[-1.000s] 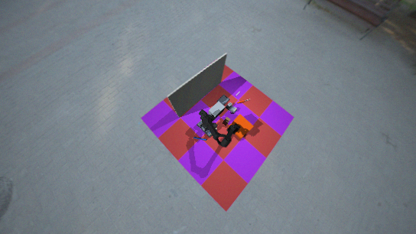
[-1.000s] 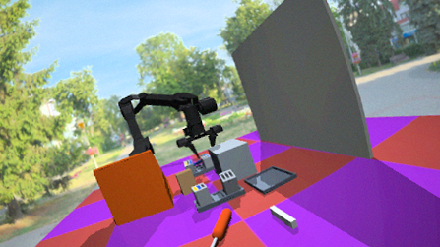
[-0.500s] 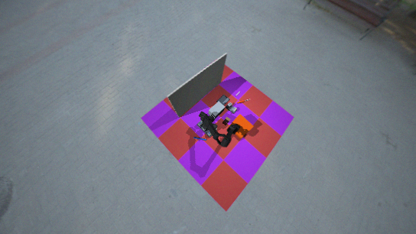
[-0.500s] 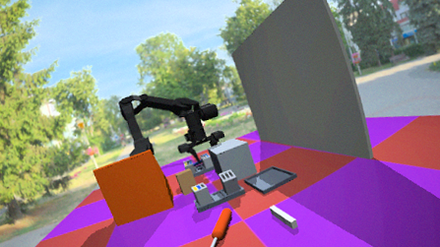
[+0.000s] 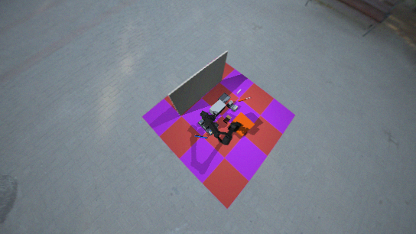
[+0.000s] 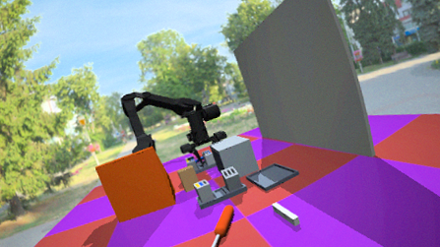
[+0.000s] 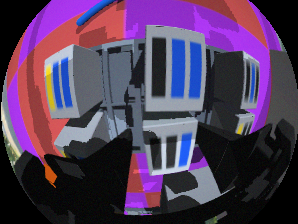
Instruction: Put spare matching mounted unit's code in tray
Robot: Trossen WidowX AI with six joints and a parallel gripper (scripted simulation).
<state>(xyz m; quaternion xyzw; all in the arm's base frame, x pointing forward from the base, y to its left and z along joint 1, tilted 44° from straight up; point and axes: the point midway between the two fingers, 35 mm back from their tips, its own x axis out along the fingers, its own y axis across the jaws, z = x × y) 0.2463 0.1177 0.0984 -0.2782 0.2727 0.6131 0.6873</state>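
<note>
My gripper tip is 2 cm below the grey spare block. Also, from my gripper tip: dark holder (7 cm behind, 34 cm to the right, 1 cm below); then grey box (4 cm ahead, 18 cm to the right, 3 cm above); then brown block (12 cm behind, 18 cm to the right, 2 cm above).
</note>
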